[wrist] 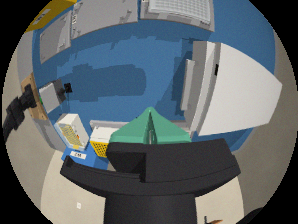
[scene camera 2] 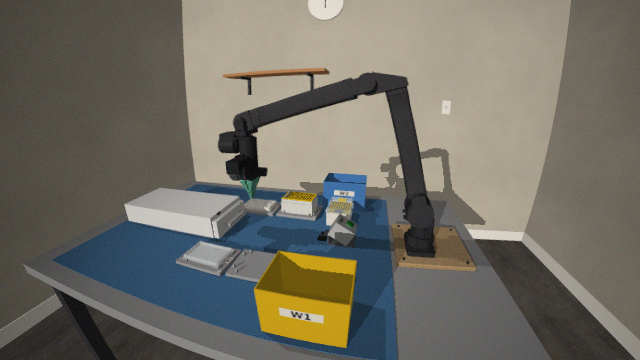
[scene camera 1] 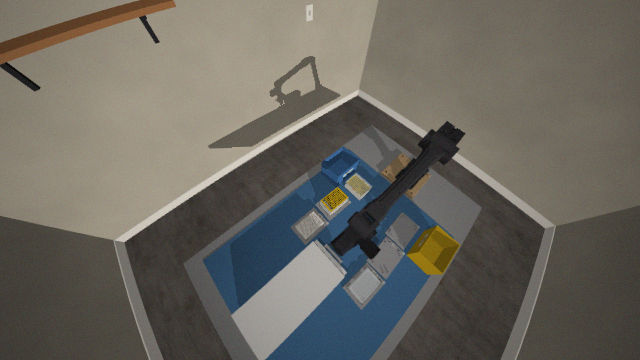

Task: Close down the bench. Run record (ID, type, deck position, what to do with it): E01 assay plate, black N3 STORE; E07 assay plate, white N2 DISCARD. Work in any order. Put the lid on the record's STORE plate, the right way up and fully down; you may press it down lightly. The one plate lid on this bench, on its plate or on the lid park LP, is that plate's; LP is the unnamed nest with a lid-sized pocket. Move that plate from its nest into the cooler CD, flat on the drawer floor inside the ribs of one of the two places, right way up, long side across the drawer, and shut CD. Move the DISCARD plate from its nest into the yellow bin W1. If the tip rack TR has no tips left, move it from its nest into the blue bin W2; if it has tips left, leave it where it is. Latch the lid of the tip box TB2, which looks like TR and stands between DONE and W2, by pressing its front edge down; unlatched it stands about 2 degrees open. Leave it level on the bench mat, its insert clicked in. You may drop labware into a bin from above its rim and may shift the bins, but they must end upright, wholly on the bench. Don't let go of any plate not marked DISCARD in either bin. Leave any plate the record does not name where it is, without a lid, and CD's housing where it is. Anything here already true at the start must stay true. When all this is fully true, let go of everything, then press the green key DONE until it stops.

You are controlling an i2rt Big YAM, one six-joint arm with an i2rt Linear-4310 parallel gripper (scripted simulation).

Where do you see a yellow bin W1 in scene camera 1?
438, 251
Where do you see a white cooler CD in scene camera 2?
At 189, 212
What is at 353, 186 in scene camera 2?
A blue bin W2.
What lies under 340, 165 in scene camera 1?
A blue bin W2.
